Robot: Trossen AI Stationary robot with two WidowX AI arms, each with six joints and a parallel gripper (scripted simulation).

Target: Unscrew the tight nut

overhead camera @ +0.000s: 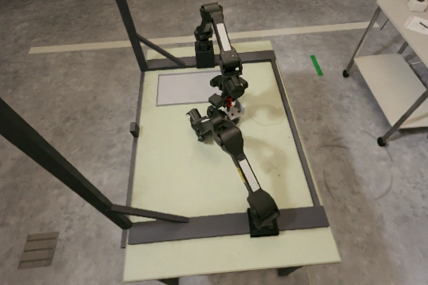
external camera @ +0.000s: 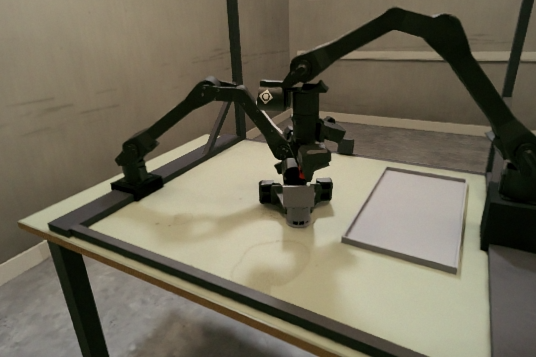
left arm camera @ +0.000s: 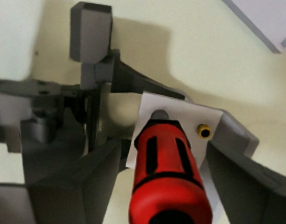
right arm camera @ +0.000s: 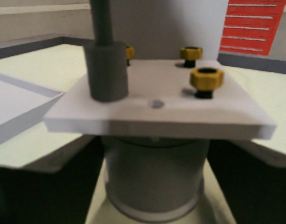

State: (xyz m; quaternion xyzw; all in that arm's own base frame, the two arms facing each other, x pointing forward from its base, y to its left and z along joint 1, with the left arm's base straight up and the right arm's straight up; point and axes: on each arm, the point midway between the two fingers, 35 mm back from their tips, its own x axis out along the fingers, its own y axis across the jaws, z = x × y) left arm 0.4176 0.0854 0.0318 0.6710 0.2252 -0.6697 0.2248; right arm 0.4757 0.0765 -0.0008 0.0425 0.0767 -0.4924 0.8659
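Observation:
Right now my left hand is 3 cm above the red-handled nut driver. From my left hand the other things lie so: nut 1 cm ahead, 3 cm to the right, 7 cm below; then pale bracket 2 cm ahead, 1 cm to the right, 7 cm below; then grey joint module 2 cm ahead, 1 cm to the right, 11 cm below.
The grey joint module is 2 cm ahead of my right hand and 1 cm to the left of it. Round my right hand: nut: 1 cm ahead, 1 cm to the right, 4 cm above; pale bracket: 3 cm ahead, 1 cm to the left, 4 cm above; red-handled nut driver: 2 cm to the left, 8 cm above.

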